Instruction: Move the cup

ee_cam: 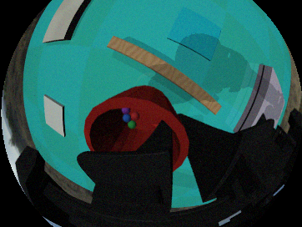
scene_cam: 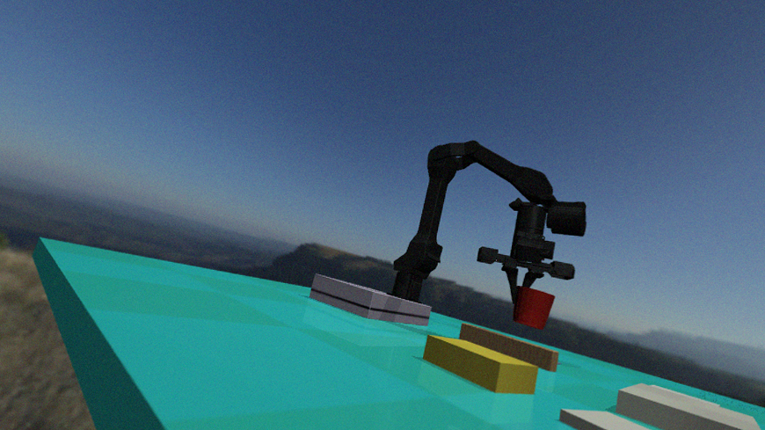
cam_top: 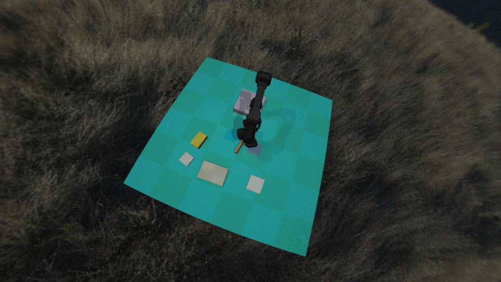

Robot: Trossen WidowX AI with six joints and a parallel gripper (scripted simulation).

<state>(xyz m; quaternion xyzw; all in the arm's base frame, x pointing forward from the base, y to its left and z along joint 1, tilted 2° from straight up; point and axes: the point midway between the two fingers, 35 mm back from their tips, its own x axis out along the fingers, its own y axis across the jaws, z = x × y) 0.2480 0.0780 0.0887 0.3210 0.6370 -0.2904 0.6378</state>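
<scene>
Right now the cyan-blue pad is 1 cm ahead of my gripper tip, 14 cm to the right of it and 11 cm below it. The rest, counted from my gripper tip: wooden bar: 1 cm ahead, 4 cm to the right, 9 cm below; red cup: 2 cm ahead, 2 cm to the left; grey-blue pad: 1 cm ahead, 7 cm to the left, 11 cm below.
</scene>
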